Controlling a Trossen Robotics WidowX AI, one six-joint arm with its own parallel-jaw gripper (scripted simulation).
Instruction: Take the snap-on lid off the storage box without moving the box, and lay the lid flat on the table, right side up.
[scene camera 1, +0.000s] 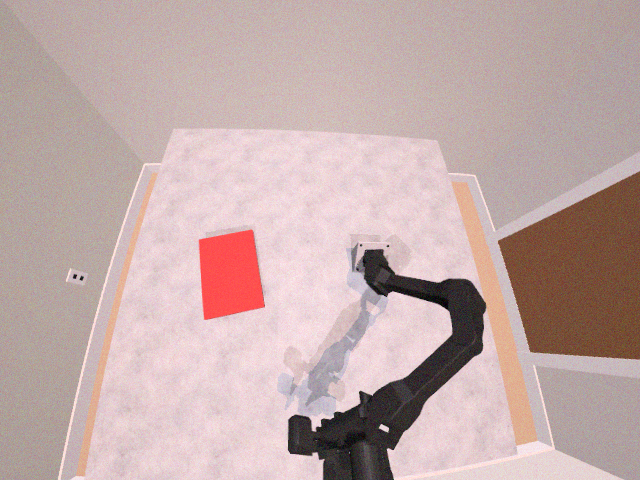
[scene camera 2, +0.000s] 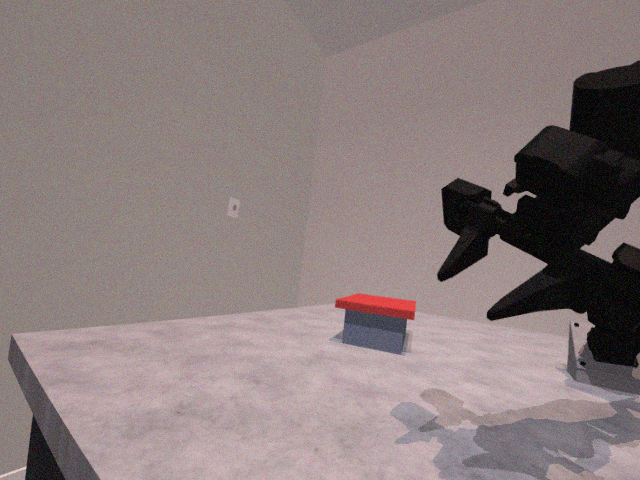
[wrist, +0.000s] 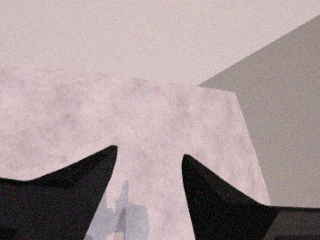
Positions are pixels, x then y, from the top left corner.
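My gripper, visible in the wrist view (150, 155), scene camera 1 and scene camera 2. Gripper, same spot at (scene camera 1: 317, 445) and (scene camera 2: 503, 210). A lid, visible in scene camera 1 and scene camera 2, same spot at (scene camera 1: 254, 304) and (scene camera 2: 401, 308). Lid out of frame in the wrist view. A storage box, visible in scene camera 2 (373, 331); out of frame in the wrist view.
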